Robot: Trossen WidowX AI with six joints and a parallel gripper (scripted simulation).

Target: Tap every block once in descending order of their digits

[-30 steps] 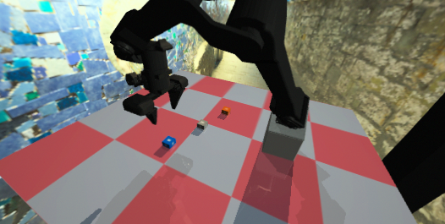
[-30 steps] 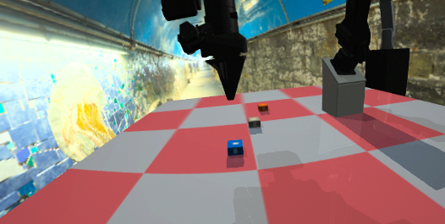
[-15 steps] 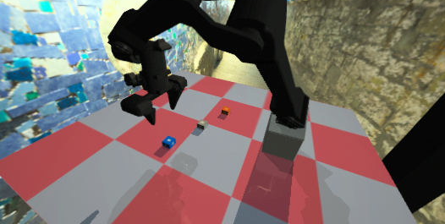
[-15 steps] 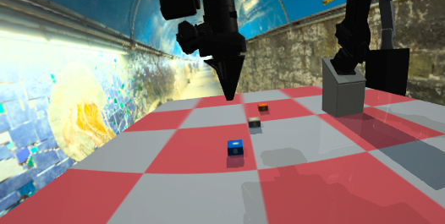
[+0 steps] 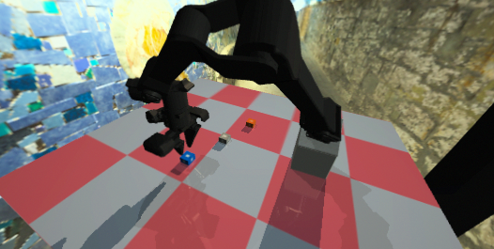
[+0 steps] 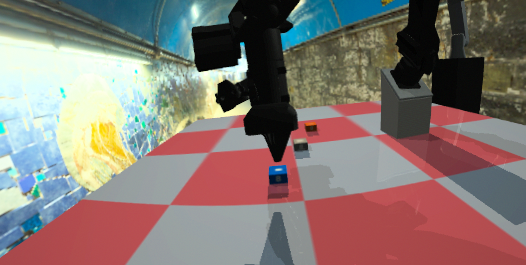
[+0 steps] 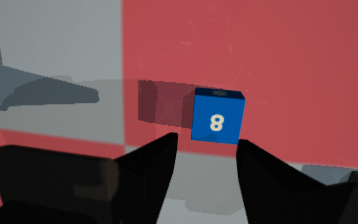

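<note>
Now: gripper tip 4 cm above the blue block and 1 cm to the left of it. The rest, counted from my gripper tip: orange block (27 cm to the right, 10 cm behind, 4 cm below); grey block (14 cm to the right, 5 cm behind, 4 cm below).
</note>
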